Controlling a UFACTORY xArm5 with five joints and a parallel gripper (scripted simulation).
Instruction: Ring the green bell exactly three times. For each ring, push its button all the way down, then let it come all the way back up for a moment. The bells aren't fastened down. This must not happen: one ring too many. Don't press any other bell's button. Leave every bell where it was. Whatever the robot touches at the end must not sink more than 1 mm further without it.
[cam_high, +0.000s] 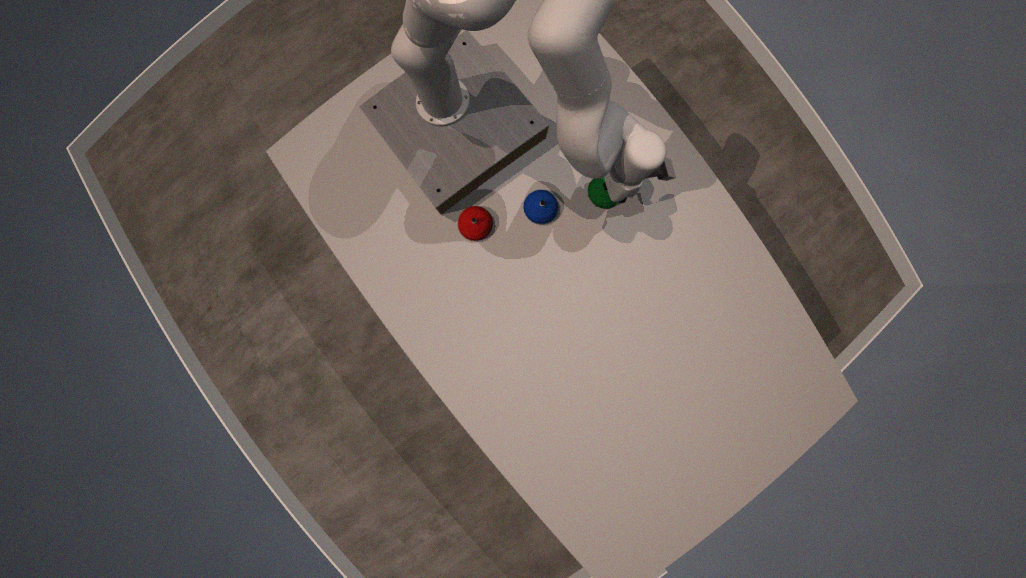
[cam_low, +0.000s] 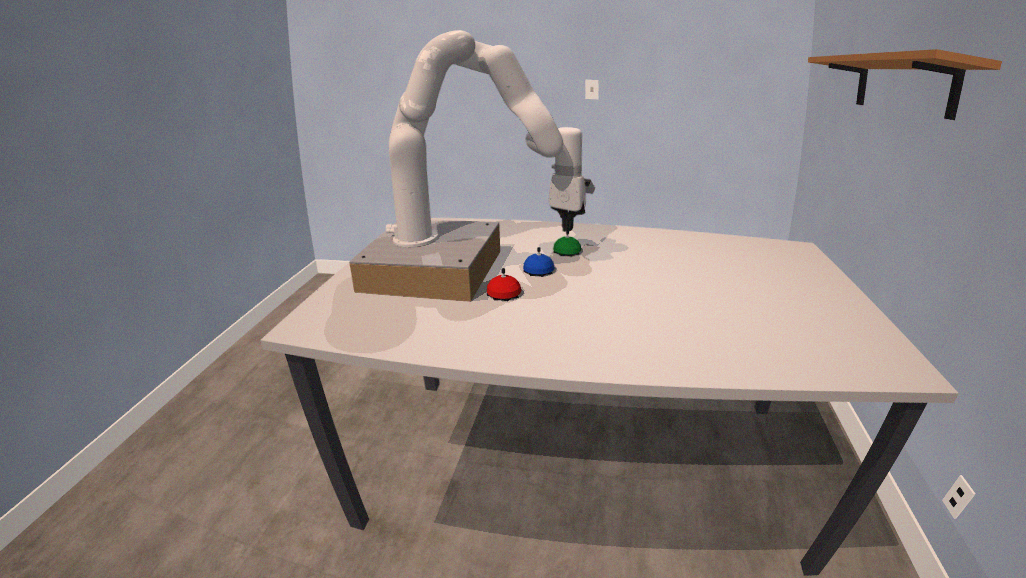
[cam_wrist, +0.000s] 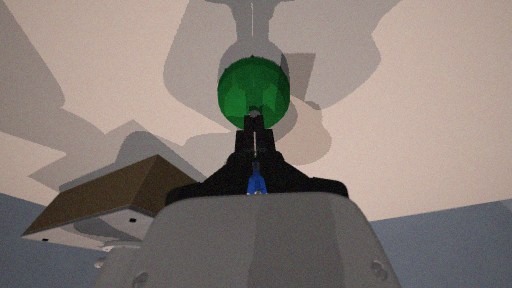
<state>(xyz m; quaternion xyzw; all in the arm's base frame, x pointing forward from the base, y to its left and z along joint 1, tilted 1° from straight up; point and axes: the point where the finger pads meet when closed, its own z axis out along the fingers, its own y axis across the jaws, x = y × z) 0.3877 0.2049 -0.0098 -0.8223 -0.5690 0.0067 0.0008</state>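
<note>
Now: hand 50 mm above the green bell. Round my hand: blue bell (60 mm behind, 150 mm to the right, 50 mm below); then red bell (110 mm behind, 310 mm to the right, 50 mm below).
</note>
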